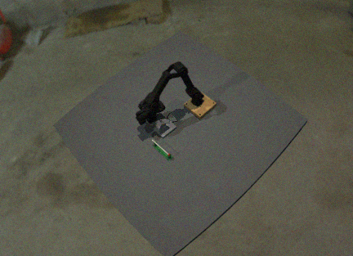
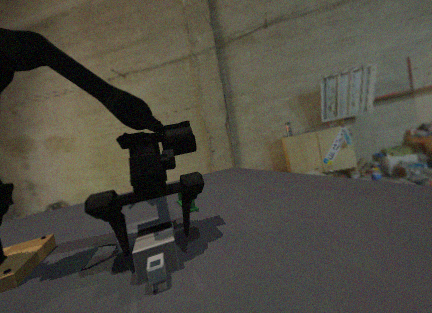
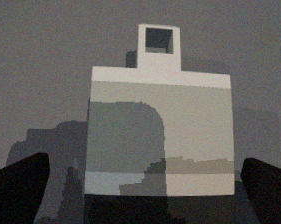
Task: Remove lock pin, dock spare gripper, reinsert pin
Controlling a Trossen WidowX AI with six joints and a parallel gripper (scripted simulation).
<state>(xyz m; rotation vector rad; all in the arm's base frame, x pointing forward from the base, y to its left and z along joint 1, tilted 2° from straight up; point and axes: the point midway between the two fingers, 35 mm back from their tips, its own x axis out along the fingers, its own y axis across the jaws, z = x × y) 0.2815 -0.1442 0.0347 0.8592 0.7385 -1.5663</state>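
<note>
Now: gripper tip 10 mm to the left of the spare gripper. From my gripper tip the other things lie so: mount: 10 mm ahead, 140 mm to the left, 30 mm above.
</note>
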